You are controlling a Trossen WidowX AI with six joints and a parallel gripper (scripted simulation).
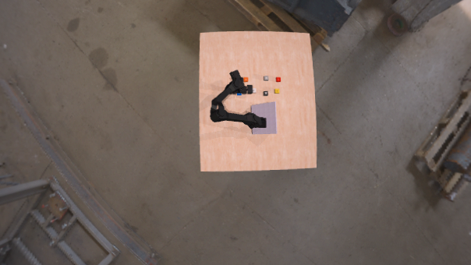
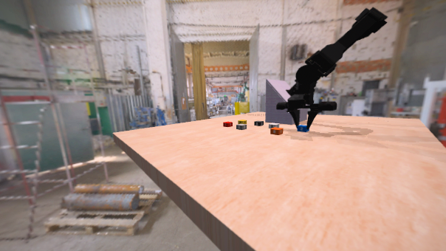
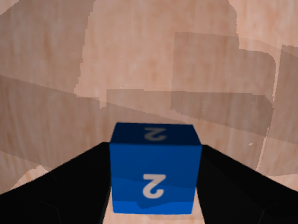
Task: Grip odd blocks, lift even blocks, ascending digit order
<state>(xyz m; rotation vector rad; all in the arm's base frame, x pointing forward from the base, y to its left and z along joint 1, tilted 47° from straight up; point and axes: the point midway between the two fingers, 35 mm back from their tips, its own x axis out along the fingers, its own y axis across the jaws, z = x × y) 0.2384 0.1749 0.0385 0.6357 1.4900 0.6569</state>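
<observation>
Now: gripper tip 10 mm past the blue block. From my gripper tip the other things lie so: dark block: 10 mm behind, 200 mm to the right; orange block: 100 mm ahead, 50 mm to the right; white block: 10 mm ahead, 110 mm to the right.
</observation>
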